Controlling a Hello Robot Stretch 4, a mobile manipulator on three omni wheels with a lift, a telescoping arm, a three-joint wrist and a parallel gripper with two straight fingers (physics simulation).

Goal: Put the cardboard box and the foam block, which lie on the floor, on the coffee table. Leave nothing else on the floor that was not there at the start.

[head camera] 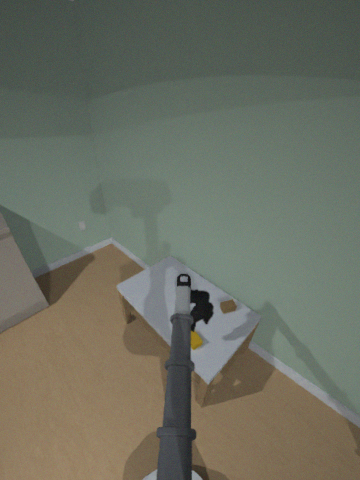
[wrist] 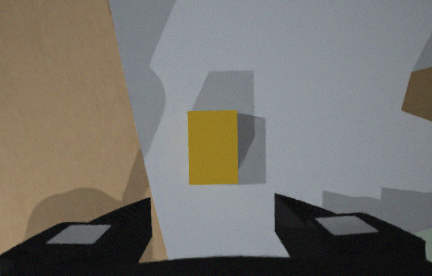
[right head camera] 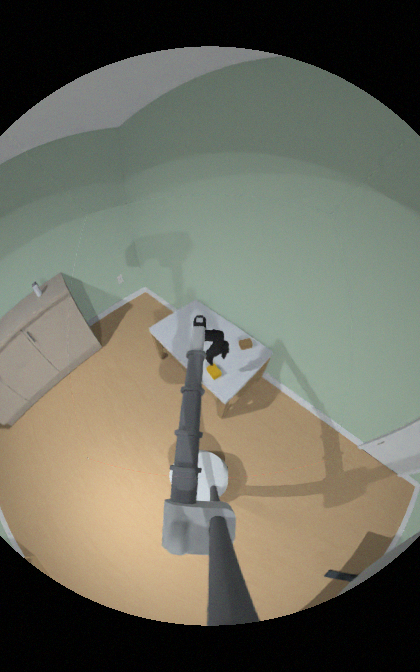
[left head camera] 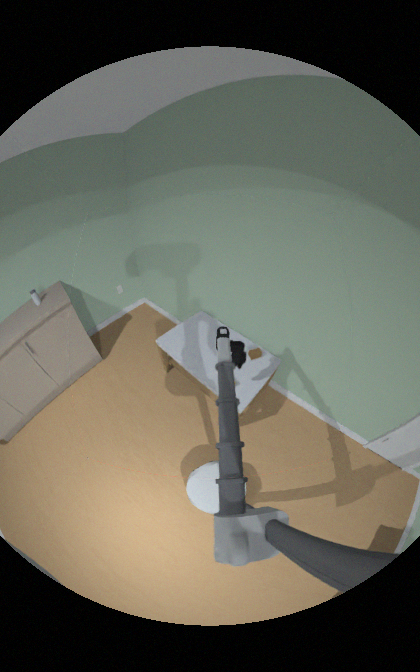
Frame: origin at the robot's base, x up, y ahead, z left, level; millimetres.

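Where they show: gripper, fingertip midpoint: (head camera: 198, 326) (wrist: 213, 214).
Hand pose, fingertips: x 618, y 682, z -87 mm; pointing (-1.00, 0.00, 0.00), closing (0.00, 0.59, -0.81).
Note:
Each offset is from my fingertips to the top centre of the thing. Level surfaces: height alone.
The yellow foam block {dy +27, dx -150, dz +16 mm} (head camera: 195, 340) (right head camera: 214, 371) (wrist: 213, 147) lies on the pale coffee table {dx -195 mm} (head camera: 150, 290) (left head camera: 182, 340) (right head camera: 172, 330) (wrist: 325, 125), near its front edge. In the left head view the arm hides it. The brown cardboard box {dy +269, dx -145, dz -218 mm} (head camera: 228, 306) (left head camera: 255, 353) (right head camera: 245, 343) (wrist: 421, 95) lies on the same table, nearer the wall; in the wrist view part of it shows at the right edge. My gripper (head camera: 200, 322) (right head camera: 217, 358) (wrist: 213, 214) is wide open and empty, above the table. The foam block is apart from both fingers, beyond the fingertips in the wrist view.
The table stands close to the green wall (head camera: 250, 200). A beige cabinet (left head camera: 50, 345) (right head camera: 55, 335) with a small bottle (left head camera: 35, 297) (right head camera: 37, 289) on top stands at the left. My extended arm (head camera: 177, 395) reaches over the table's front edge. A dark flat item (right head camera: 340, 575) shows at the lower right.

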